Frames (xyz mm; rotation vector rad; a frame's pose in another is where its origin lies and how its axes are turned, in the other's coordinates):
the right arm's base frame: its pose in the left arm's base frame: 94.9 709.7 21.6 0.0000 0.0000 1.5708
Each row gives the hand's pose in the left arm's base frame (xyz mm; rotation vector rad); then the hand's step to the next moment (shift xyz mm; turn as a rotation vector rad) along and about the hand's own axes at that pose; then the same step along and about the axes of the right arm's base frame.
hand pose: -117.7 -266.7 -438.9 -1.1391 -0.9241 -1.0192
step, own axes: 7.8 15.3 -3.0 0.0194 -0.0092 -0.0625
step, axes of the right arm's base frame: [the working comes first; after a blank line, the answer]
step, axes of the left arm's base frame: 17.0 -2.5 2.8 0.0006 -0.0654 0.0095

-2.5 -17.0 2.8 -0.0654 -0.0006 0.0095
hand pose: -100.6 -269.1 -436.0 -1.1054 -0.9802 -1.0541
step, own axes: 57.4 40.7 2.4 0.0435 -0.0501 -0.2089
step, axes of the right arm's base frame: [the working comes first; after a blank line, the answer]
step, axes of the left arm's base frame: 51.9 -1.6 47.5 -0.0215 -0.2176 0.0150

-1.6 -51.9 47.5 -0.2176 0.0215 0.0150
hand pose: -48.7 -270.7 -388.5 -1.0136 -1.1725 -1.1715
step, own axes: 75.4 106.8 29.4 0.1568 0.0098 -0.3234
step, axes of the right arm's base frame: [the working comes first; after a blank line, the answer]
step, axes of the left arm's base frame: 102.5 33.1 79.7 0.0540 -0.3371 0.1127

33.1 -102.5 79.7 -0.3371 -0.0540 0.1127
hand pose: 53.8 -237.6 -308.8 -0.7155 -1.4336 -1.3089
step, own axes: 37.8 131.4 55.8 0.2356 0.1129 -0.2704
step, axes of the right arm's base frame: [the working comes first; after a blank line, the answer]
step, axes of the left arm's base frame: 92.3 75.9 86.8 0.1090 -0.2787 0.2277

75.9 -92.3 86.8 -0.2787 -0.1090 0.2277
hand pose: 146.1 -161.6 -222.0 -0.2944 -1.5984 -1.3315
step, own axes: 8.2 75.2 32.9 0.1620 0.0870 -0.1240
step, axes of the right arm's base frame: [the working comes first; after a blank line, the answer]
step, axes of the left arm's base frame: 32.1 52.2 55.2 0.0492 -0.1358 0.1683

52.2 -32.1 55.2 -0.1358 -0.0492 0.1683
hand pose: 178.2 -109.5 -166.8 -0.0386 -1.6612 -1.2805
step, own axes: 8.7 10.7 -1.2 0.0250 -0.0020 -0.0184
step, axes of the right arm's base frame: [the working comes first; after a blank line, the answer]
step, axes of the left arm's base frame: 2.3 -0.6 13.6 -0.0014 -0.0272 0.0151

-0.6 -2.3 13.6 -0.0272 0.0014 0.0151
